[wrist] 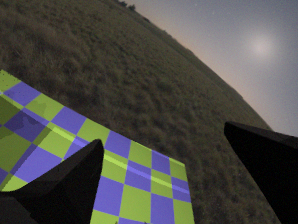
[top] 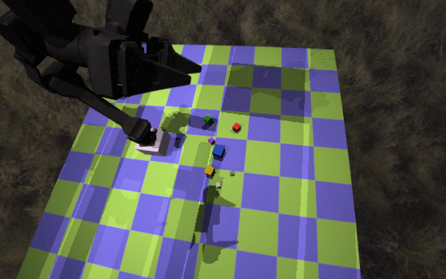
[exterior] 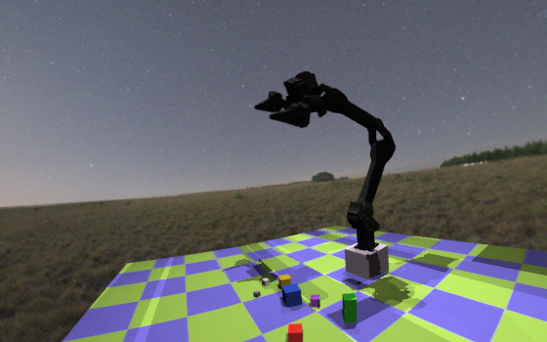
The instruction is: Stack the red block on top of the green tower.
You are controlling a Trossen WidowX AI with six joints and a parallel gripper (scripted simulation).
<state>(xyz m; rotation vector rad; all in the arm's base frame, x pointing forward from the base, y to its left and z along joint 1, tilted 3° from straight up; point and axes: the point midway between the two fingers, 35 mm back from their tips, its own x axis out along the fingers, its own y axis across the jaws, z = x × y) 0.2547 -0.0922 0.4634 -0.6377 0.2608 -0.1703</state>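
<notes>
My gripper tip is now 510 mm above the red block, 140 mm to the right of it and 70 mm short of it. From my gripper tip the other things lie so: small purple cube: 510 mm below, 90 mm to the left, 50 mm behind; blue cube: 500 mm below, 30 mm to the left, 20 mm behind; yellow cube: 510 mm below, 60 mm behind, 50 mm to the right.
</notes>
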